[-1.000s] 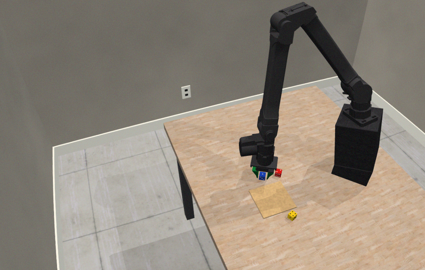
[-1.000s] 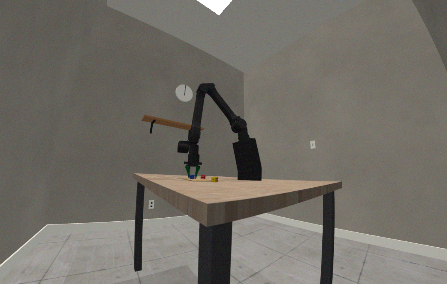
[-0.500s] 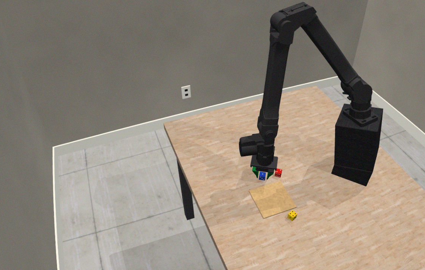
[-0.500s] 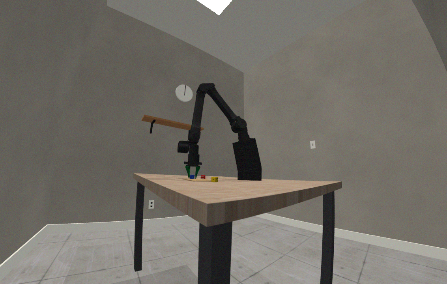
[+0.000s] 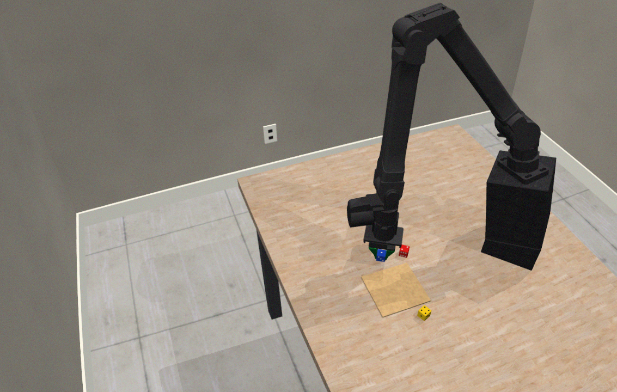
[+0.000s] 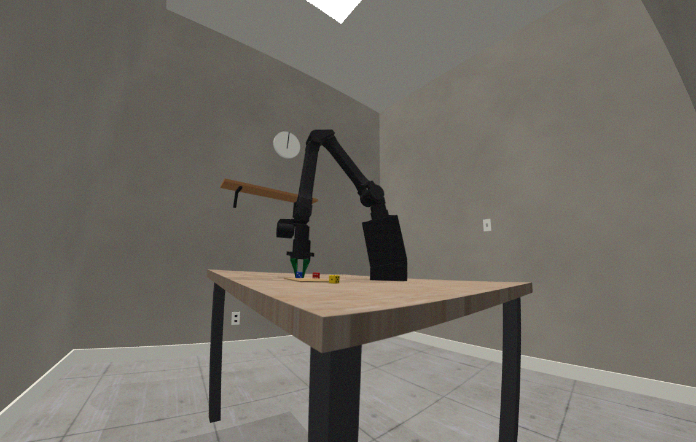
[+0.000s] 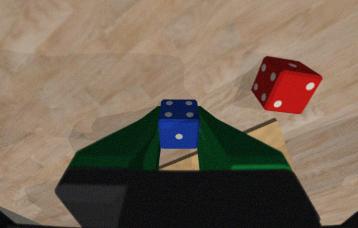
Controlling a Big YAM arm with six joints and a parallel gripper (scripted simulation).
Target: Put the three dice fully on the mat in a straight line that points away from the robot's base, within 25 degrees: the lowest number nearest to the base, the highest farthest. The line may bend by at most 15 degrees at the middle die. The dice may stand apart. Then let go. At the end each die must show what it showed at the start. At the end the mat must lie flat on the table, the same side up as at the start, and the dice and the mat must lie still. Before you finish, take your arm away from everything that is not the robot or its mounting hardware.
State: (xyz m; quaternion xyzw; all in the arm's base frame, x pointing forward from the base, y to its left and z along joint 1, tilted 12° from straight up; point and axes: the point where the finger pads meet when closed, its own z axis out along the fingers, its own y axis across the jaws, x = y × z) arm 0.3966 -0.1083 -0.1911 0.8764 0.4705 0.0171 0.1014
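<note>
Right now the blue die is right at my hand. From my hand the other things lie so: red die: 70 mm behind, 10 mm to the left; tan mat: 10 mm ahead, 110 mm to the left, 10 mm below; yellow die: 10 mm behind, 220 mm to the left.
</note>
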